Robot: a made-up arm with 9 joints. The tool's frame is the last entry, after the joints.
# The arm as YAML. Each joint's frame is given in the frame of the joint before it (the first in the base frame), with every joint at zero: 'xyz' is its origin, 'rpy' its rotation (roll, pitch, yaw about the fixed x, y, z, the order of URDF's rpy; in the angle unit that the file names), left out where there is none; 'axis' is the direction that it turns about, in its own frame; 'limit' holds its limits. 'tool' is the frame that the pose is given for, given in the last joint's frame.
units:
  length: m
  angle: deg
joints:
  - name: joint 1
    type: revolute
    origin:
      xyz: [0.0, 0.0, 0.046]
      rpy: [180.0, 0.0, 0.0]
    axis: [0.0, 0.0, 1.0]
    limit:
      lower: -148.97
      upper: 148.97
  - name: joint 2
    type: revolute
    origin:
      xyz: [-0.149, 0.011, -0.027]
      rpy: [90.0, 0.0, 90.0]
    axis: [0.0, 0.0, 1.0]
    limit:
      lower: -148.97
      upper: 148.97
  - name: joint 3
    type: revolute
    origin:
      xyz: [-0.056, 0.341, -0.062]
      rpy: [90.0, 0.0, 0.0]
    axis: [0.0, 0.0, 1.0]
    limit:
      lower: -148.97
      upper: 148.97
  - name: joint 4
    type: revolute
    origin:
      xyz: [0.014, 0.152, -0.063]
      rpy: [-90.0, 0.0, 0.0]
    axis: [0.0, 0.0, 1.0]
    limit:
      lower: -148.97
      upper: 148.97
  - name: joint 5
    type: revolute
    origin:
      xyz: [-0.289, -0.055, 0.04]
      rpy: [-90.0, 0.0, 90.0]
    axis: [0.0, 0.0, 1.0]
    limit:
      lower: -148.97
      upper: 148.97
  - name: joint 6
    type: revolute
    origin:
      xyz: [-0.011, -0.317, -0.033]
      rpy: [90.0, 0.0, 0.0]
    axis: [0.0, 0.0, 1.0]
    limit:
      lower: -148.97
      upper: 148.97
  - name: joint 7
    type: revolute
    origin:
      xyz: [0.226, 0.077, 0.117]
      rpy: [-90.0, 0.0, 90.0]
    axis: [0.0, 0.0, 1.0]
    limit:
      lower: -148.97
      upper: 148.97
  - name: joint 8
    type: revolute
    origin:
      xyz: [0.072, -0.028, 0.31]
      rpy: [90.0, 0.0, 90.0]
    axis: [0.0, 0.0, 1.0]
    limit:
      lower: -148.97
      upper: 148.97
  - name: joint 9
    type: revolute
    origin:
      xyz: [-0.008, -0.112, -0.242]
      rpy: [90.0, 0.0, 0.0]
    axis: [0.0, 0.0, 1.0]
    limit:
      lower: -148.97
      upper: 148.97
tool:
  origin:
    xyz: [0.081, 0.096, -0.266]
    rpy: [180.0, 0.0, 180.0]
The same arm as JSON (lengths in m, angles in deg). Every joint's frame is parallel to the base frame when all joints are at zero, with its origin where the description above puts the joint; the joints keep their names.
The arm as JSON. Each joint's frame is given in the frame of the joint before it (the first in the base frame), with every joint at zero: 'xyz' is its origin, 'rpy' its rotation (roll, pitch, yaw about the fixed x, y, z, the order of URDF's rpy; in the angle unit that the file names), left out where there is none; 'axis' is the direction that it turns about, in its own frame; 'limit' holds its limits. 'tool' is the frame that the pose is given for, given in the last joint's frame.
{
  "units": {
    "length": "m",
    "angle": "deg"
  },
  "joints": [
    {
      "name": "joint 1",
      "type": "revolute",
      "origin": {
        "xyz": [
          0.0,
          0.0,
          0.046
        ]
      },
      "axis": [
        0.0,
        0.0,
        -1.0
      ],
      "limit": {
        "lower": -148.97,
        "upper": 148.97
      }
    },
    {
      "name": "joint 2",
      "type": "revolute",
      "origin": {
        "xyz": [
          -0.149,
          -0.011,
          0.027
        ]
      },
      "axis": [
        1.0,
        0.0,
        0.0
      ],
      "limit": {
        "lower": -148.97,
        "upper": 148.97
      }
    },
    {
      "name": "joint 3",
      "type": "revolute",
      "origin": {
        "xyz": [
          -0.062,
          0.056,
          -0.341
        ]
      },
      "axis": [
        0.0,
        0.0,
        1.0
      ],
      "limit": {
        "lower": -148.97,
        "upper": 148.97
      }
    },
    {
      "name": "joint 4",
      "type": "revolute",
      "origin": {
        "xyz": [
          0.152,
          -0.014,
          -0.063
        ]
      },
      "axis": [
        1.0,
        0.0,
        0.0
      ],
      "limit": {
        "lower": -148.97,
        "upper": 148.97
      }
    },
    {
      "name": "joint 5",
      "type": "revolute",
      "origin": {
        "xyz": [
          0.04,
          0.289,
          0.055
        ]
      },
      "axis": [
        0.0,
        1.0,
        0.0
      ],
      "limit": {
        "lower": -148.97,
        "upper": 148.97
      }
    },
    {
      "name": "joint 6",
      "type": "revolute",
      "origin": {
        "xyz": [
          0.317,
          -0.033,
          0.011
        ]
      },
      "axis": [
        1.0,
        0.0,
        0.0
      ],
      "limit": {
        "lower": -148.97,
        "upper": 148.97
      }
    },
    {
      "name": "joint 7",
      "type": "revolute",
      "origin": {
        "xyz": [
          0.117,
          0.077,
          -0.226
        ]
      },
      "axis": [
        0.0,
        0.0,
        1.0
      ],
      "limit": {
        "lower": -148.97,
        "upper": 148.97
      }
    },
    {
      "name": "joint 8",
      "type": "revolute",
      "origin": {
        "xyz": [
          0.028,
          0.072,
          0.31
        ]
      },
      "axis": [
        0.0,
        1.0,
        0.0
      ],
      "limit": {
        "lower": -148.97,
        "upper": 148.97
      }
    },
    {
      "name": "joint 9",
      "type": "revolute",
      "origin": {
        "xyz": [
          0.008,
          -0.242,
          -0.112
        ]
      },
      "axis": [
        0.0,
        0.0,
        -1.0
      ],
      "limit": {
        "lower": -148.97,
        "upper": 148.97
      }
    }
  ],
  "tool": {
    "origin": {
      "xyz": [
        -0.081,
        0.096,
        0.266
      ]
    }
  }
}

